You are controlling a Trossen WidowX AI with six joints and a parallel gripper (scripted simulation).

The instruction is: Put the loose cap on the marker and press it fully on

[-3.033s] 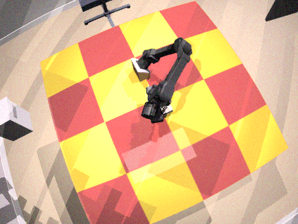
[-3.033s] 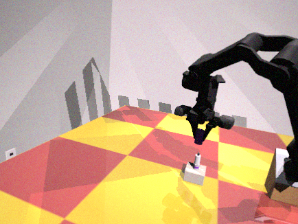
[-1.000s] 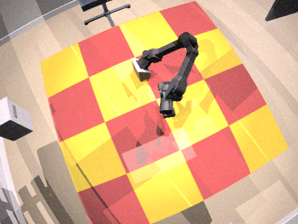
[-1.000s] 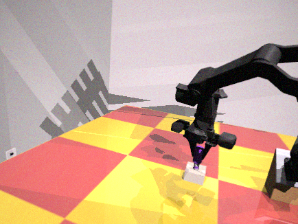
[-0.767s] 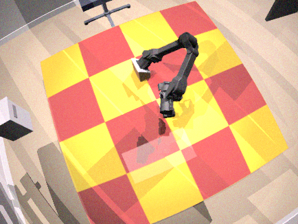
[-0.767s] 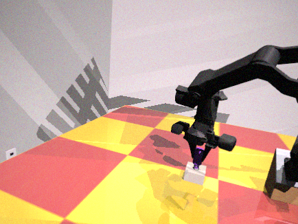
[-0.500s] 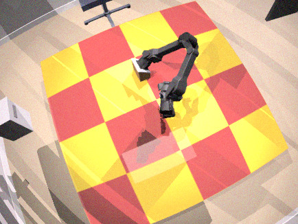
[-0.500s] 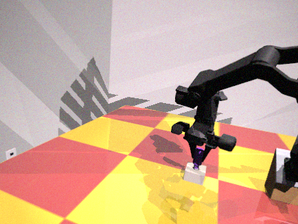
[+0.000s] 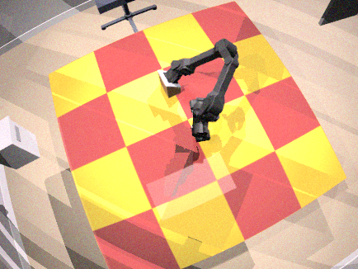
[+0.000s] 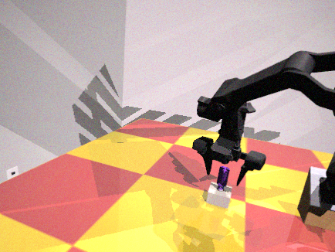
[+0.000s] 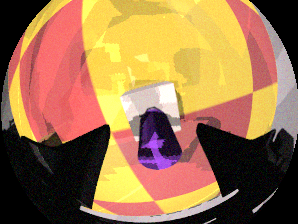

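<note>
Right now my gripper tip is 10 mm below the purple cap. Round my gripper tip: white holder block (50 mm below).
</note>
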